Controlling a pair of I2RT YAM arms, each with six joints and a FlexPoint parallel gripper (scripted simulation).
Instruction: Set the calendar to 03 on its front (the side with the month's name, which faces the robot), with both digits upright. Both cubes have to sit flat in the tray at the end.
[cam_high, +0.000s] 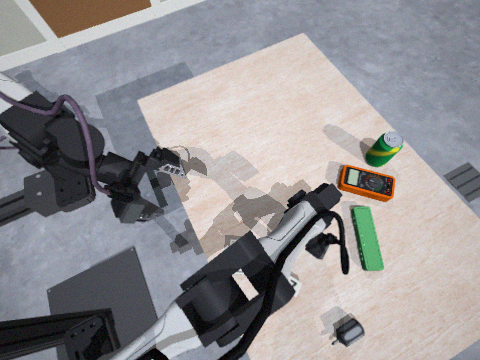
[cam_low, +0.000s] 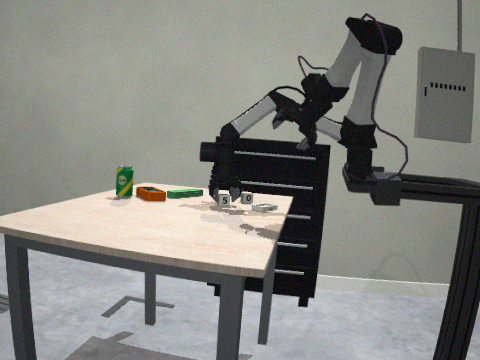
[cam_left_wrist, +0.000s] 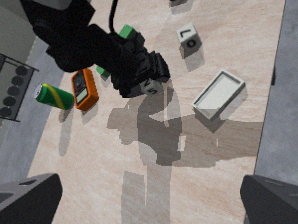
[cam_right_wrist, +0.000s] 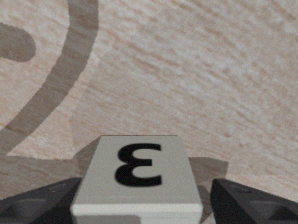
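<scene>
Right now my right hand is 160 mm past the white tray and 10 mm above it. Round my right hand: black plug adapter (270 mm to the right, 20 mm ahead); green bar (200 mm ahead, 90 mm to the right, 10 mm below).
</scene>
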